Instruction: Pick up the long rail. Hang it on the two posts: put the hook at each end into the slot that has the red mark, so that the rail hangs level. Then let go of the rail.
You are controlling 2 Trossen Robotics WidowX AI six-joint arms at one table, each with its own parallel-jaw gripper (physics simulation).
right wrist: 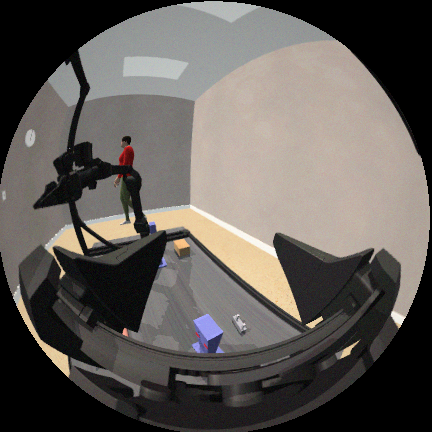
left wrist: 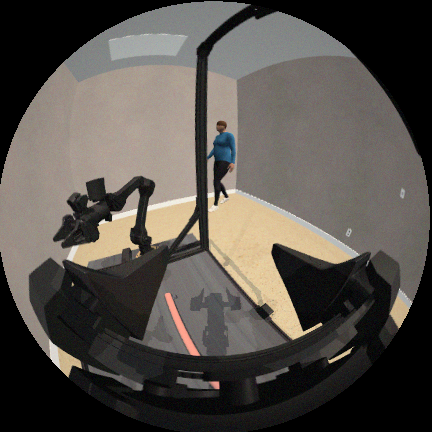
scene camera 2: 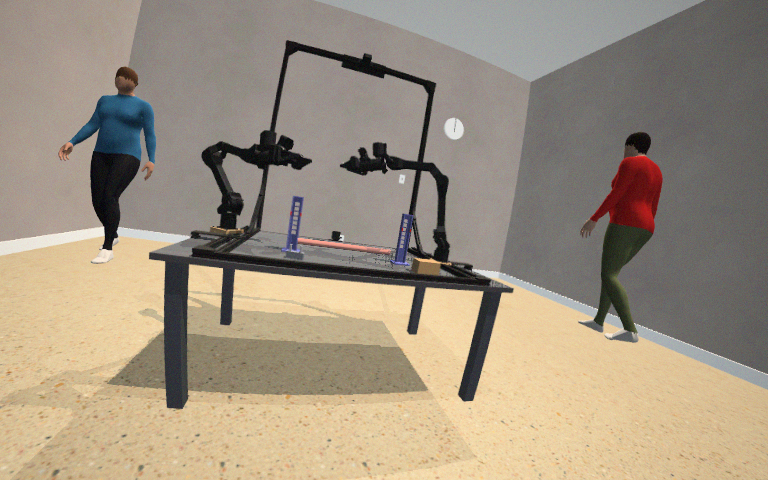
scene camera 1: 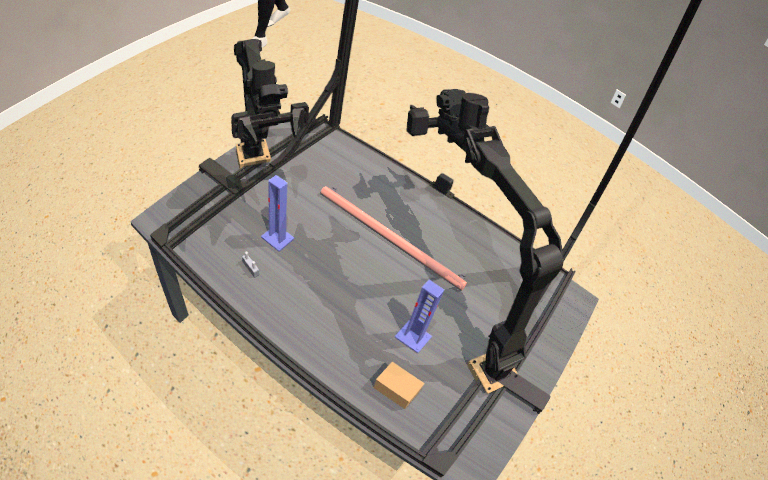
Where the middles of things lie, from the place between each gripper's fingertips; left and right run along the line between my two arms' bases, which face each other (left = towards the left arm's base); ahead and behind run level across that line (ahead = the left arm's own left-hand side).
Scene:
Now: the long salmon rail (scene camera 1: 459,282) 260 mm behind my right hand, 180 mm to the left of it and 350 mm below it. Round my right hand: orange block (scene camera 1: 395,383) (60 mm ahead, 510 mm to the left, 330 mm below).
Right now my left hand is 380 mm above the long salmon rail, 80 mm short of it and 50 mm to the right of it. Round my left hand: orange block: 400 mm ahead, 380 mm to the left, 370 mm below.

